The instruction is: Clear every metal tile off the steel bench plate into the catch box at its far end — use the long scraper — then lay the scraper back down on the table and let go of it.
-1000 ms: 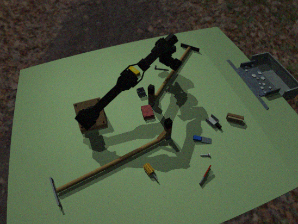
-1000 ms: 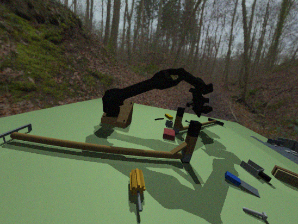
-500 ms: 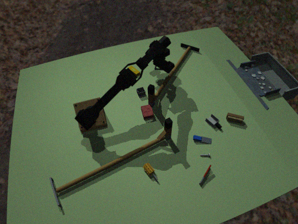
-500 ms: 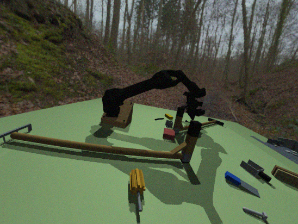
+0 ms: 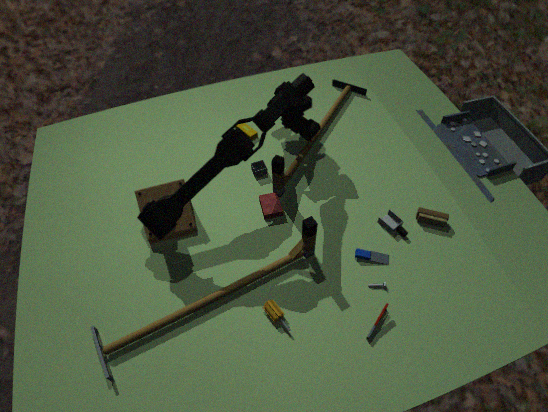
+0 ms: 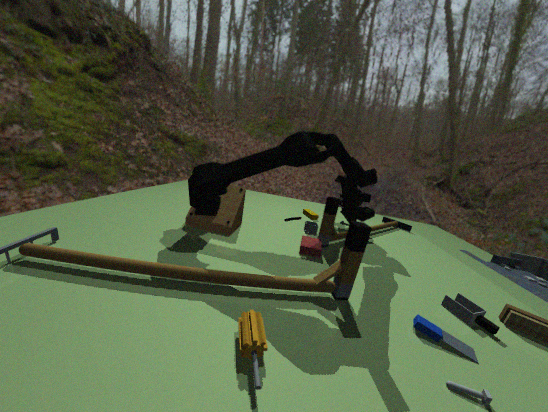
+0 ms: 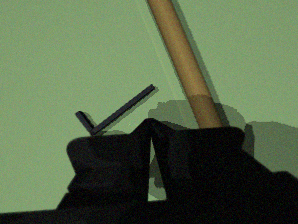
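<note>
My gripper tip is now 1 cm past the black hex key, 5 cm to the right of it and 1 cm above it. From my gripper tip the other things lie so: yellow block (16 cm behind, 9 cm to the left, 1 cm above); long wooden scraper (5 cm ahead, 3 cm to the right, 5 cm above); small grey box (19 cm behind, 11 cm to the right).
</note>
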